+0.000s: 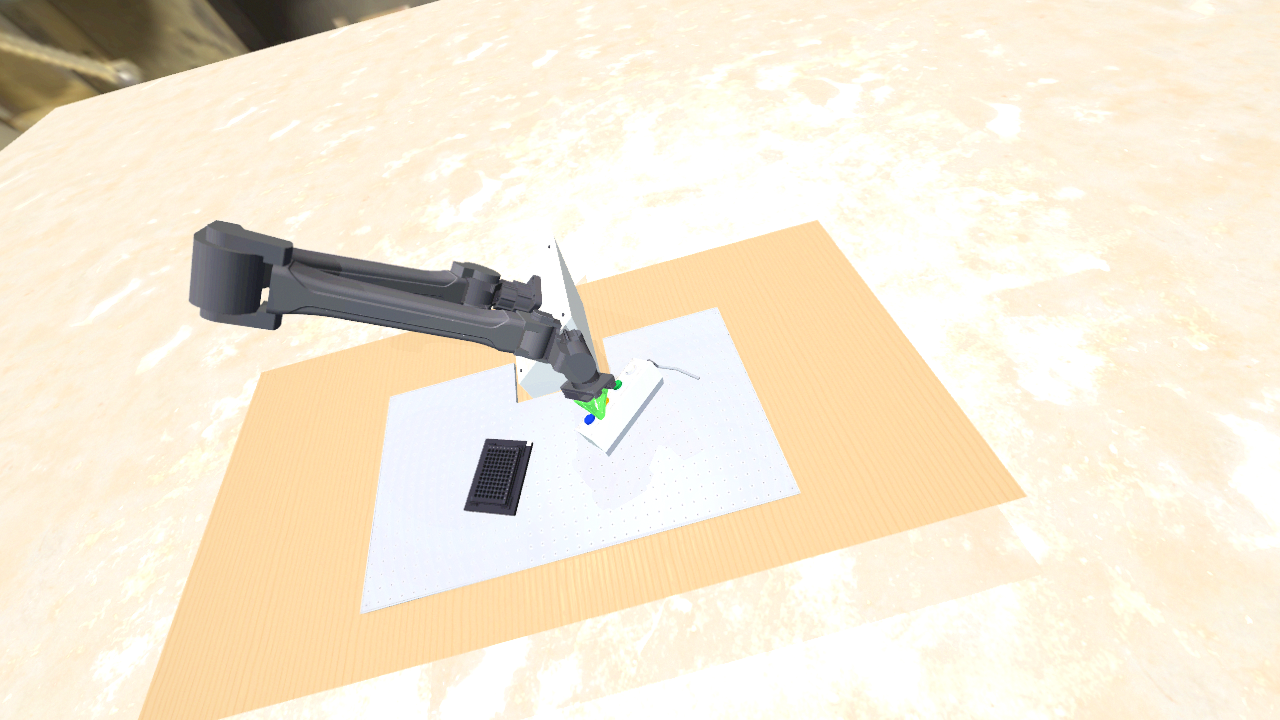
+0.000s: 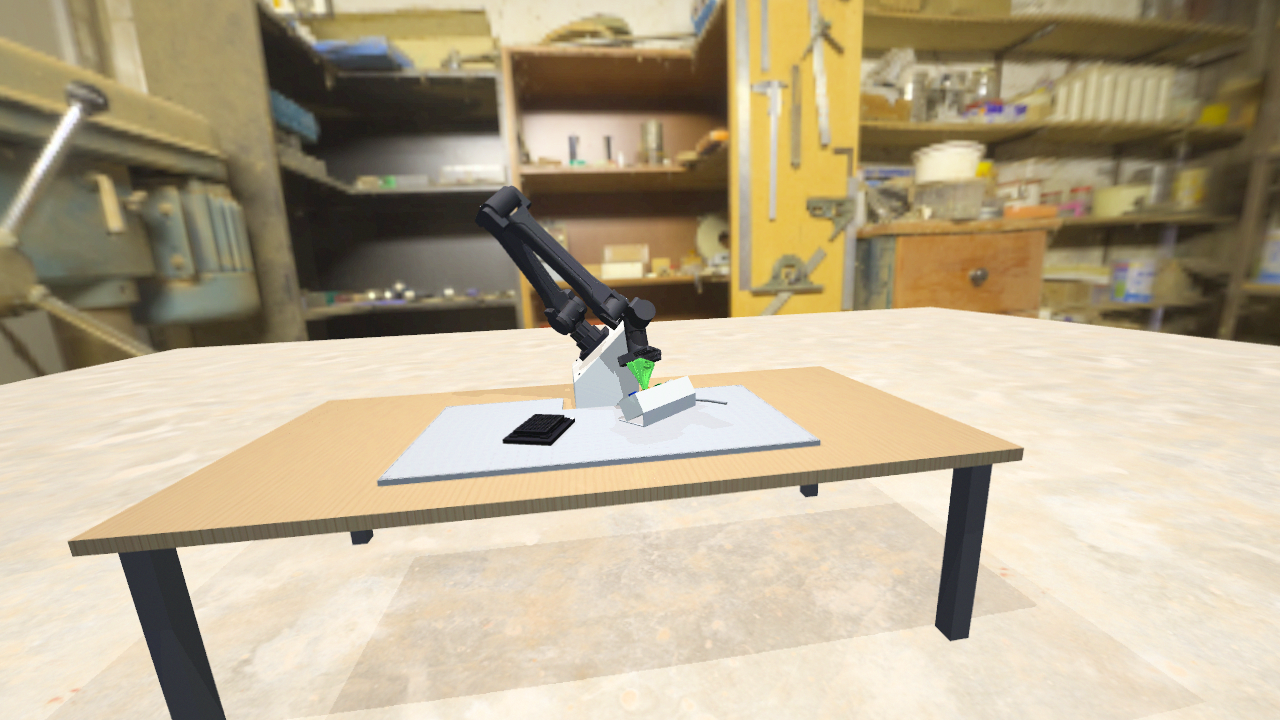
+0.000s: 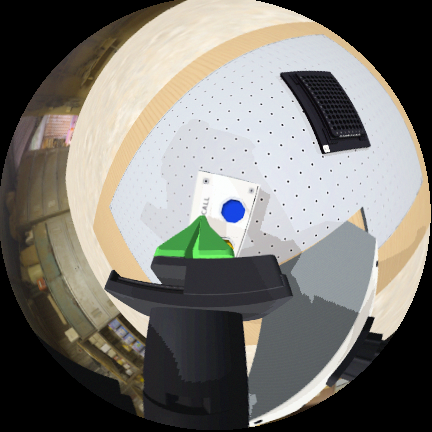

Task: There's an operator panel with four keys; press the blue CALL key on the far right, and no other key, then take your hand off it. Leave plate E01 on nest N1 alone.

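Pixels of known places: gripper, fingertip midpoint: (image 1: 602, 418) (image 2: 645, 389) (image 3: 202, 219); arm's base at its link origin: (image 1: 530, 302) (image 2: 596, 344).
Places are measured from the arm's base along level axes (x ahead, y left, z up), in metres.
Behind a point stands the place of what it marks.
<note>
The white operator panel (image 1: 637, 404) @(x 0.272, y 0.210, z -0.106 m) (image 2: 666, 404) @(x 0.302, y 0.187, z -0.116 m) (image 3: 218, 186) @(x 0.323, y 0.099, z -0.080 m) lies tilted on the pegboard. Its blue CALL key (image 1: 588, 419) @(x 0.295, y 0.099, z -0.081 m) (image 2: 631, 393) @(x 0.303, y 0.097, z -0.081 m) (image 3: 233, 211) @(x 0.292, y 0.099, z -0.083 m) is at the end nearer the plate. A yellow key (image 1: 607, 401) @(x 0.262, y 0.146, z -0.080 m) (image 3: 230, 245) @(x 0.257, y 0.125, z -0.087 m) is partly hidden by the fingers; a green key (image 1: 617, 384) @(x 0.225, y 0.174, z -0.080 m) shows farther along. The fourth key cannot be made out. My gripper (image 1: 601, 416) @(x 0.302, y 0.132, z -0.073 m) (image 2: 643, 387) @(x 0.302, y 0.132, z -0.073 m) (image 3: 202, 219) @(x 0.302, y 0.132, z -0.073 m) is shut and empty, green tips pointing down at the panel close beside the blue key, near the CALL label. Contact with the panel cannot be told. Black plate E01 (image 1: 497, 471) @(x 0.355, y -0.129, z -0.130 m) (image 2: 538, 427) @(x 0.398, y -0.129, z -0.125 m) (image 3: 334, 104) @(x 0.351, y -0.125, z -0.128 m) sits on its black nest.
The white-grey arm mount (image 1: 562, 300) @(x 0.096, y 0.105, z 0.090 m) (image 2: 595, 383) @(x 0.166, y -0.001, z -0.084 m) (image 3: 320, 325) @(x 0.160, y 0.052, z -0.015 m) stands behind the panel. A grey cable (image 1: 680, 369) @(x 0.185, y 0.327, z -0.145 m) (image 2: 713, 402) @(x 0.194, y 0.333, z -0.151 m) leaves the panel's far end. The perforated pale board (image 1: 420, 555) @(x 0.496, y -0.303, z -0.152 m) (image 2: 429, 461) @(x 0.504, y -0.347, z -0.152 m) (image 3: 225, 95) @(x 0.469, y 0.018, z -0.152 m) lies on the wooden table (image 1: 895, 429) @(x 0.422, y 0.748, z -0.165 m) (image 2: 895, 429) @(x 0.446, y 0.719, z -0.165 m).
</note>
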